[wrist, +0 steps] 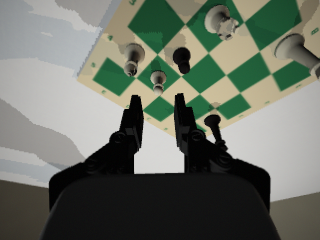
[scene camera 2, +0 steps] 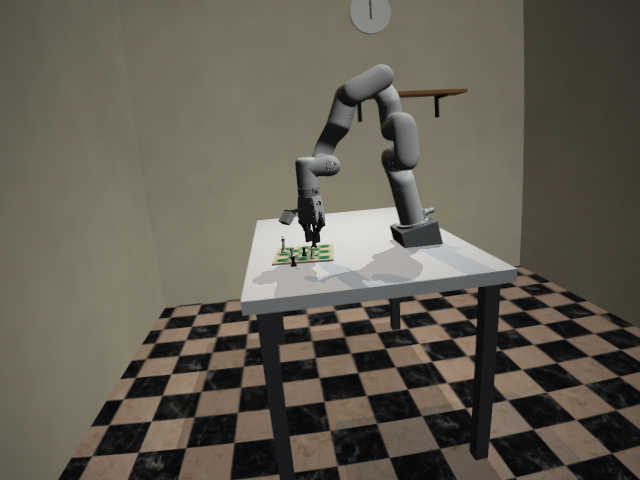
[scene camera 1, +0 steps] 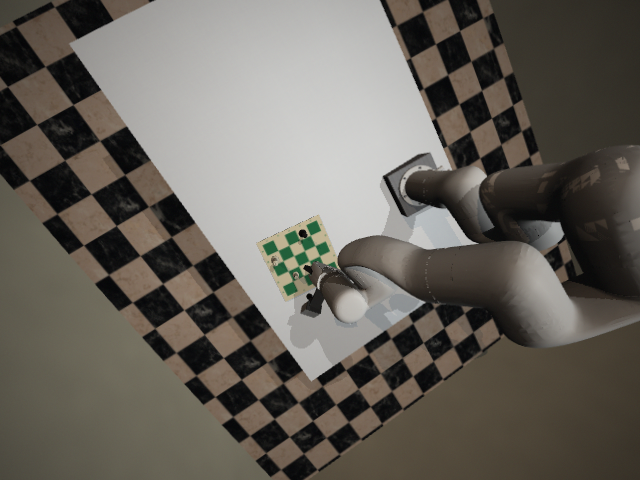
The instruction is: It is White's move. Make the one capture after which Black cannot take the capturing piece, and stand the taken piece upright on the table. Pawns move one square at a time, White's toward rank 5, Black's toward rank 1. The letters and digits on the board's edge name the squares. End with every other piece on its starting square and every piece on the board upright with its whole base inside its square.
Labels:
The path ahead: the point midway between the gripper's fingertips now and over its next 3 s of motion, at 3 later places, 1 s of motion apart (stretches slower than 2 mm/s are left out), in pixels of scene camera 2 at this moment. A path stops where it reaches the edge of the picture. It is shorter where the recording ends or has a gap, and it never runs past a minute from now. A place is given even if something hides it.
My gripper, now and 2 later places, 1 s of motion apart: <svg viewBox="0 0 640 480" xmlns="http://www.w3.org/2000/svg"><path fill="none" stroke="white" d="M313 242L311 226L309 206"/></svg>

